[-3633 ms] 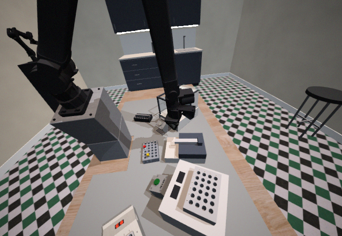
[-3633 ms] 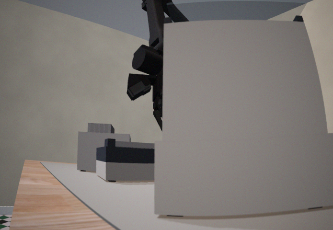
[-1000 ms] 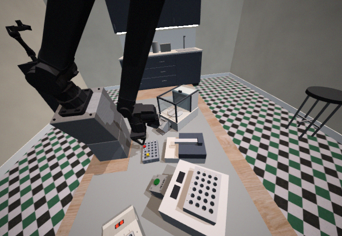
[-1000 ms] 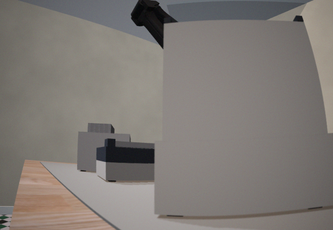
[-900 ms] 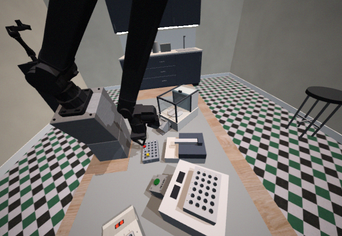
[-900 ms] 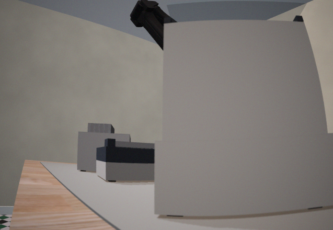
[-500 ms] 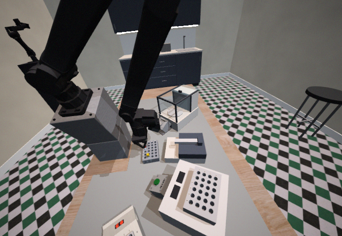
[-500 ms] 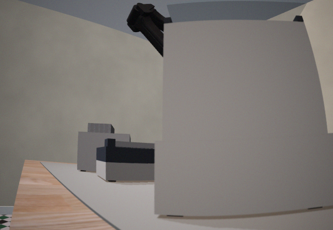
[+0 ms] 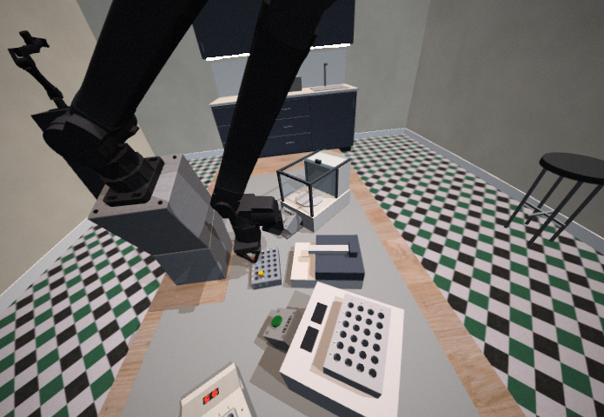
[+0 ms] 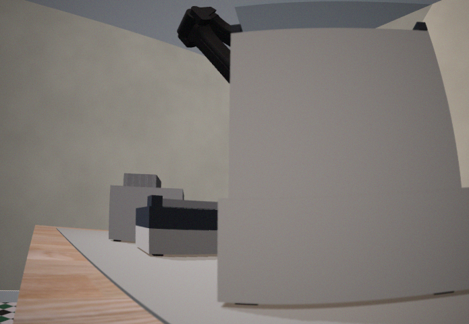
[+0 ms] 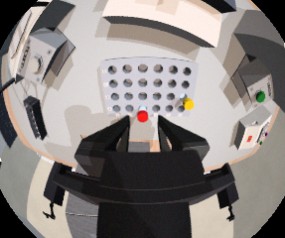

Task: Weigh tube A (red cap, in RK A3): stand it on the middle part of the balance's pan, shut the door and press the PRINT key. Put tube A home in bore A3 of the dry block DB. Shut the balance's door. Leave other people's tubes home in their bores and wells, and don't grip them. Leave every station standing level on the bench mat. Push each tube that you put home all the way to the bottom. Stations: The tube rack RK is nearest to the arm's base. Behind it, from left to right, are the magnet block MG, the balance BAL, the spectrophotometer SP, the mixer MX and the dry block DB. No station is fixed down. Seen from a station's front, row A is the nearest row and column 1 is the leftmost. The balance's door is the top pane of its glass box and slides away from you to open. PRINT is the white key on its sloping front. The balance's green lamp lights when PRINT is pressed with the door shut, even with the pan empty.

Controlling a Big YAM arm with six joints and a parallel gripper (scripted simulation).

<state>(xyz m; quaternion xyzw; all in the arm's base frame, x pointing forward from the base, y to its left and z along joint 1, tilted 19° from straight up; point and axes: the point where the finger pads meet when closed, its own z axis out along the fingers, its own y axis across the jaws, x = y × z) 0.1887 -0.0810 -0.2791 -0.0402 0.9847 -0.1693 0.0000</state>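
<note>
The tube rack lies 5 cm below my hand, 3 cm ahead of it and 1 cm to the right of it. The rest, counted from my hand: yellow-capped tube: 5 cm to the right, 4 cm below, 2 cm ahead; magnet block: 32 cm to the left, 5 cm behind, 4 cm below; spectrophotometer: 22 cm ahead, 3 cm to the right.
</note>
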